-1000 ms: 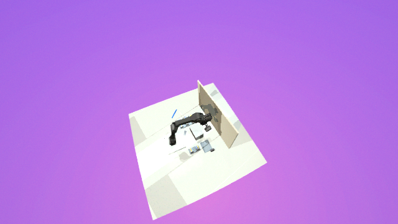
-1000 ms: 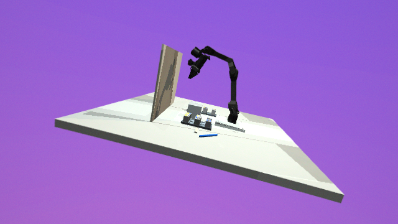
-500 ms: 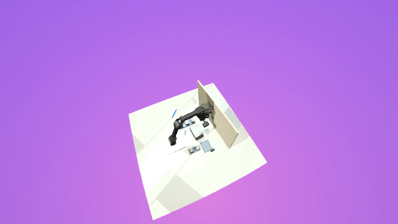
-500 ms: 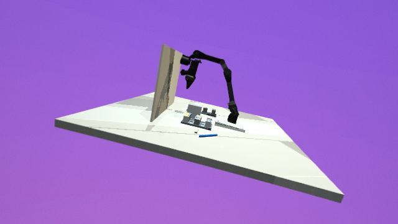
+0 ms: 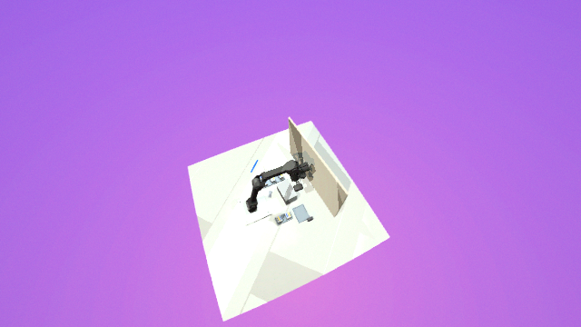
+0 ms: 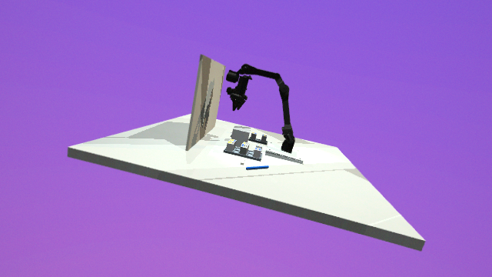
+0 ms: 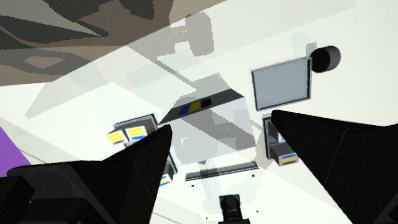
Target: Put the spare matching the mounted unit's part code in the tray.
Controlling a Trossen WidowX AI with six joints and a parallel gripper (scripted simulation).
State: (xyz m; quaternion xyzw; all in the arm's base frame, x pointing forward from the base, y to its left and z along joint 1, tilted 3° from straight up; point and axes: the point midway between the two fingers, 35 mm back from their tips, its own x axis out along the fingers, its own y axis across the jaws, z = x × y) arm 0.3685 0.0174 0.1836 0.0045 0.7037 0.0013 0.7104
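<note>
The grey spare block is 190 mm behind my gripper tip, 170 mm to the right of it and 150 mm below it. Round my gripper tip: dark round cylinder (30 mm ahead, 240 mm to the right, 170 mm below); tan board (160 mm ahead, 60 mm to the left, 30 mm above); grey-blue tray (20 mm behind, 170 mm to the right, 190 mm below).
</note>
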